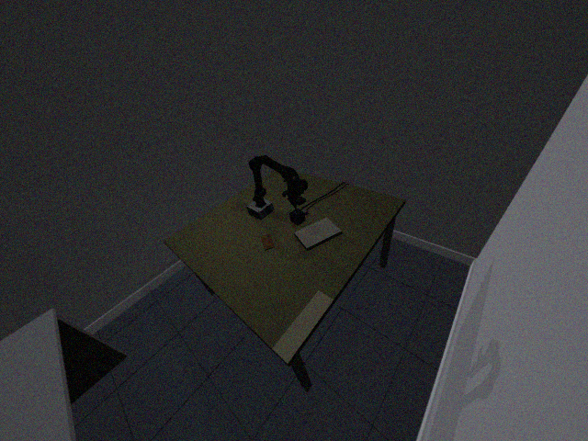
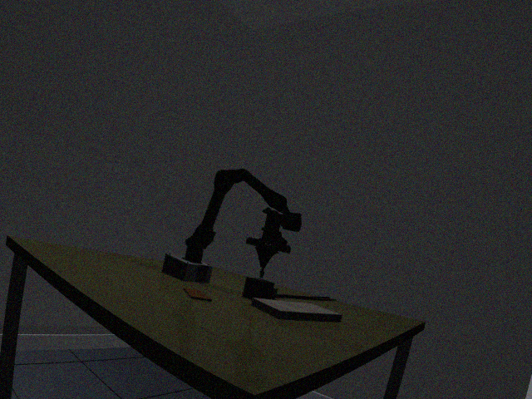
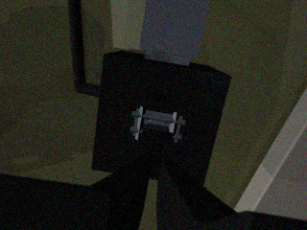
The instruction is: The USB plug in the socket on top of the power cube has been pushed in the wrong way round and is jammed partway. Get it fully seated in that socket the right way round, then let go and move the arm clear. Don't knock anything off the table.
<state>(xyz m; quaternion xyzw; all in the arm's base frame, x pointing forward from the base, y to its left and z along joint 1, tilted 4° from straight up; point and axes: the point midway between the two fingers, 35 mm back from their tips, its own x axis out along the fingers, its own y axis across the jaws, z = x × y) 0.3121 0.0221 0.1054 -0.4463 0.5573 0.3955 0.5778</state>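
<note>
Now: gripper tip 20 mm above the dark USB plug. Also, from my gripper tip: small orange card: 70 mm behind, 260 mm to the right, 120 mm below; then pale flat notebook: 200 mm ahead, 60 mm to the right, 110 mm below.
</note>
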